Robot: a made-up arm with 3 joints. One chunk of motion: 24 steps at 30 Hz.
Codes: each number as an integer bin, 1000 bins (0 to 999) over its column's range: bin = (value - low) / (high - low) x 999, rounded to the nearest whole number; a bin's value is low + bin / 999 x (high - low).
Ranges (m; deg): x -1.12..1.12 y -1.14..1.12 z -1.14..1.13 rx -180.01..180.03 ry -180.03..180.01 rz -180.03..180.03
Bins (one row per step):
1: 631 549 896 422 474 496
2: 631 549 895 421 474 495
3: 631 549 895 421 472 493
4: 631 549 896 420 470 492
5: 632 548 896 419 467 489
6: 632 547 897 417 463 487
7: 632 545 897 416 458 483
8: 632 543 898 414 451 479
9: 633 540 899 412 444 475
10: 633 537 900 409 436 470
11: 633 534 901 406 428 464
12: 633 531 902 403 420 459
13: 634 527 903 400 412 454
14: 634 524 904 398 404 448
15: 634 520 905 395 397 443
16: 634 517 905 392 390 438
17: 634 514 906 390 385 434
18: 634 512 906 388 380 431
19: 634 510 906 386 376 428
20: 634 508 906 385 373 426
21: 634 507 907 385 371 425
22: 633 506 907 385 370 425
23: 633 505 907 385 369 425
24: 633 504 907 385 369 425
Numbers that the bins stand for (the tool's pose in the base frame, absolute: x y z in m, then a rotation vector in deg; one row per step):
1: 0.2949 0.1020 0.8960 -27.92 -9.20 -1.26
2: 0.2949 0.1020 0.8937 -28.28 -9.20 -1.62
3: 0.2949 0.1020 0.8937 -28.28 -9.92 -2.34
4: 0.2949 0.1020 0.8960 -28.64 -10.64 -2.70
5: 0.2971 0.0997 0.8960 -29.00 -11.72 -3.78
6: 0.2971 0.0975 0.8982 -29.72 -13.16 -4.51
7: 0.2971 0.0929 0.8982 -30.08 -14.97 -5.95
8: 0.2971 0.0884 0.9005 -30.80 -17.49 -7.39
9: 0.2993 0.0816 0.9028 -31.53 -20.01 -8.83
10: 0.2993 0.0748 0.9050 -32.61 -22.90 -10.63
11: 0.2993 0.0680 0.9073 -33.69 -25.78 -12.79
12: 0.2993 0.0613 0.9096 -34.77 -28.66 -14.60
13: 0.3016 0.0522 0.9119 -35.85 -31.55 -16.40
14: 0.3016 0.0454 0.9141 -36.57 -34.43 -18.56
15: 0.3016 0.0364 0.9164 -37.65 -36.95 -20.36
16: 0.3016 0.0296 0.9164 -38.73 -39.47 -22.17
17: 0.3016 0.0228 0.9187 -39.45 -41.28 -23.61
18: 0.3016 0.0183 0.9187 -40.17 -43.08 -24.69
19: 0.3016 0.0138 0.9187 -40.90 -44.52 -25.77
20: 0.3016 0.0092 0.9187 -41.26 -45.60 -26.49
21: 0.3016 0.0070 0.9210 -41.26 -46.32 -26.85
22: 0.2993 0.0047 0.9210 -41.26 -46.68 -26.85
23: 0.2993 0.0024 0.9210 -41.26 -47.04 -26.85
24: 0.2993 0.0002 0.9210 -41.26 -47.04 -26.85

